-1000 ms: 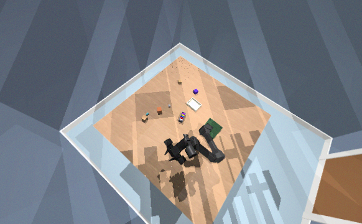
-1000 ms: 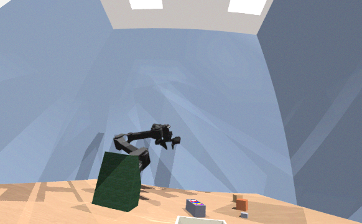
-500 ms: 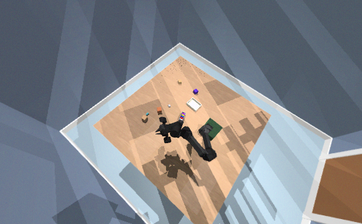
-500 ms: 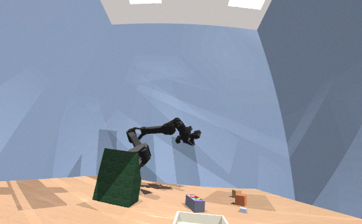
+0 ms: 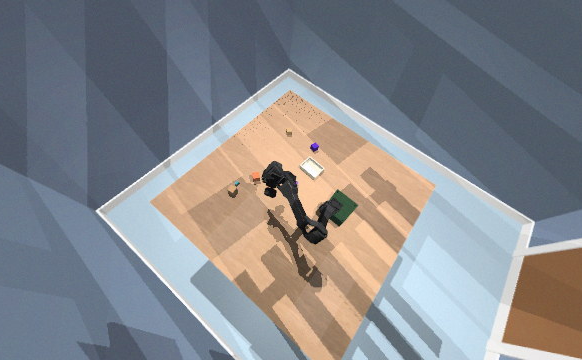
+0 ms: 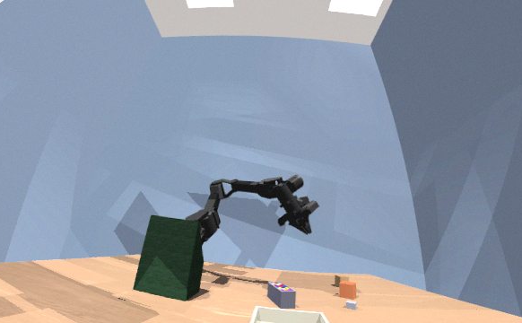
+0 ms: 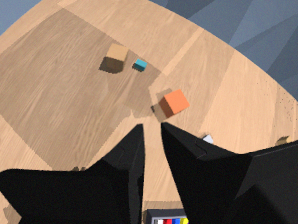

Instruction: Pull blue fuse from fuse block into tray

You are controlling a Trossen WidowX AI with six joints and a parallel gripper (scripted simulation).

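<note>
My gripper tip is 10 cm past the blue fuse, 15 cm to the left of it and 17 cm above it. From my gripper tip the other things lie so: small grey block 9 cm ahead, 16 cm to the right, 19 cm below; then orange cube 12 cm ahead, 5 cm to the right, 17 cm below; then white tray 10 cm behind, 35 cm to the right, 19 cm below.
</note>
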